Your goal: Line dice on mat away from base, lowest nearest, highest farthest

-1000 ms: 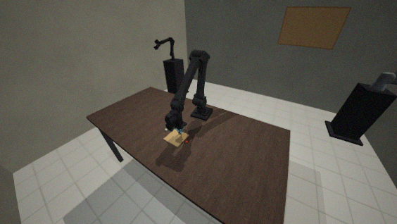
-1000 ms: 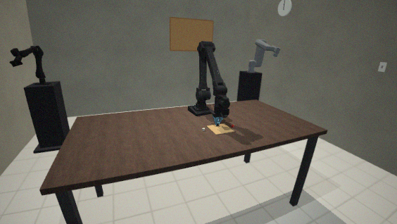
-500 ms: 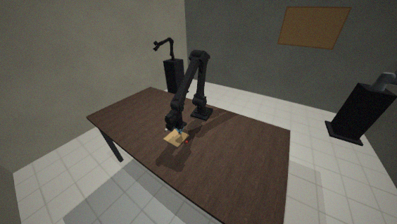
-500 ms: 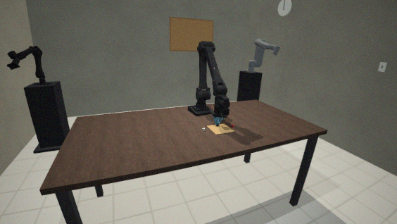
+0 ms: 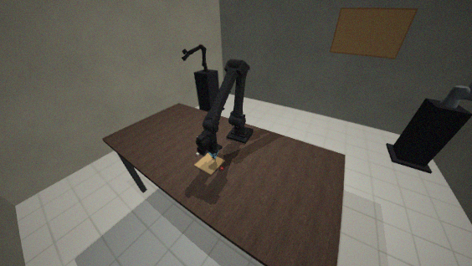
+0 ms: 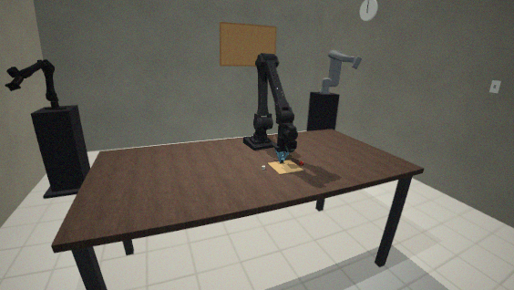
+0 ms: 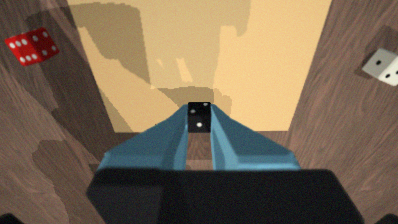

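Right now my hand is right at the black die. Also, from my hand: white die 30 mm ahead, 120 mm to the right, 10 mm below; then red die 50 mm ahead, 100 mm to the left, 10 mm below; then tan mat 50 mm ahead, 10 mm below.
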